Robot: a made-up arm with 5 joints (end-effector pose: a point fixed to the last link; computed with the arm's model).
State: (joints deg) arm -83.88 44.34 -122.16 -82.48 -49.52
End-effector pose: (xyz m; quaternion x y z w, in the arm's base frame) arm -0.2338 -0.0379 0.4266 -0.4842 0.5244 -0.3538 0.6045
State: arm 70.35 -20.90 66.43 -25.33 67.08
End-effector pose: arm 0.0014 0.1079 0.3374 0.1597 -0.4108 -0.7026 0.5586
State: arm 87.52 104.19 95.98 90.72 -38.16
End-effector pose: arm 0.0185 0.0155 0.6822 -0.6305 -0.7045 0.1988 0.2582
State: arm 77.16 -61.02 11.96 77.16 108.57
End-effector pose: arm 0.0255 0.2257 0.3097 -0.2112 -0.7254 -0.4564 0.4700
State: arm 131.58 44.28 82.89 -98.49 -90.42
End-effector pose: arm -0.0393 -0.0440 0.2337 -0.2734 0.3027 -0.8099 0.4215
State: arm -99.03 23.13 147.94 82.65 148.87
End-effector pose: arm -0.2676 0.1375 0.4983 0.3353 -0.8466 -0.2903 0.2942
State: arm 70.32 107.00 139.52 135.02 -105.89
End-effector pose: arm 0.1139 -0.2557 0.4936 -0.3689 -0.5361 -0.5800 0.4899
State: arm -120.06 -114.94 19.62 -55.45 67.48
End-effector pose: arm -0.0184 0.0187 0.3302 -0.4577 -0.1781 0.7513 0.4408
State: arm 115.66 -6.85 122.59 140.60 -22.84
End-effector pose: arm 0.0890 -0.2280 0.2314 -0.1786 0.0886 -0.1489 0.9686
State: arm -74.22 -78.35 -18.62 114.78 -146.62
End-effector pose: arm -0.0961 -0.2964 0.2786 -0.7442 -0.0395 -0.6453 0.1678
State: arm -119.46 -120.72 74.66 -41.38 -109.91
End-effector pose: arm 0.0732 -0.1357 0.4433 -0.4133 -0.7616 -0.4975 0.0397
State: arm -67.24 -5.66 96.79 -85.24 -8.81
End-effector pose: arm -0.0083 -0.0183 0.2617 -0.1059 -0.0671 0.4627 0.8776
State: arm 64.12 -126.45 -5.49 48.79 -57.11
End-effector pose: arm -0.0927 0.1554 0.4733 0.8987 -0.3153 0.2418 0.1855
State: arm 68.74 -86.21 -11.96 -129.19 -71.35
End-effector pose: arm -0.0377 -0.0846 0.0897 -0.2004 0.2848 0.7354 0.5813
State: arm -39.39 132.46 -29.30 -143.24 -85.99
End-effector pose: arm 0.0539 -0.1230 0.6072 0.3417 -0.8785 -0.2892 0.1670
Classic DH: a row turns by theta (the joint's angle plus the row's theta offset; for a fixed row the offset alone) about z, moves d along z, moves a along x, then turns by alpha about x. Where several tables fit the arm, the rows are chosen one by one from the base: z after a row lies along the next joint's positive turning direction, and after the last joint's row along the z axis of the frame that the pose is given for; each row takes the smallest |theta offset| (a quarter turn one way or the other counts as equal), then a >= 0, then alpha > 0; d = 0 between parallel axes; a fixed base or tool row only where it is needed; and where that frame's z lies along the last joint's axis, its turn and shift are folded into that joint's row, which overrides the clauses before.
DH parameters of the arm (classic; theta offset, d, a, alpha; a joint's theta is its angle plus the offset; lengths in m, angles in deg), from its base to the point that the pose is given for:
base (fixed): 0 0 0 180
joint 1: -90 -0.3435 0.0061 -90
joint 2: 0 -0.0046 0.0903 90
joint 3: 74.82 0 -0.0569 0
joint 4: -74.82 0.0223 -0.1862 -90
joint 5: 0 0.0218 0.0523 -90
tool (fixed): -90 -0.0522 0 0

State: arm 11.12 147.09 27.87 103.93 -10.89
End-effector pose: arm -0.1988 -0.0651 0.5130 0.4639 0.8551 -0.1883 0.1347
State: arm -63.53 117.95 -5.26 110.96 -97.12
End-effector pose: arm -0.1439 -0.2626 0.4774 -0.3073 0.7037 0.5169 0.3786
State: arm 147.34 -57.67 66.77 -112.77 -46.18
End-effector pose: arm -0.1275 -0.0053 0.2750 -0.1662 0.7064 -0.4355 0.5327
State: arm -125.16 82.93 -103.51 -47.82 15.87
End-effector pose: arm -0.1037 0.0027 0.4927 -0.5616 0.0796 -0.5150 0.6427
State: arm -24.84 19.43 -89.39 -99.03 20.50
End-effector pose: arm -0.0958 0.1373 0.3434 0.0265 -0.0037 -0.9591 0.2819
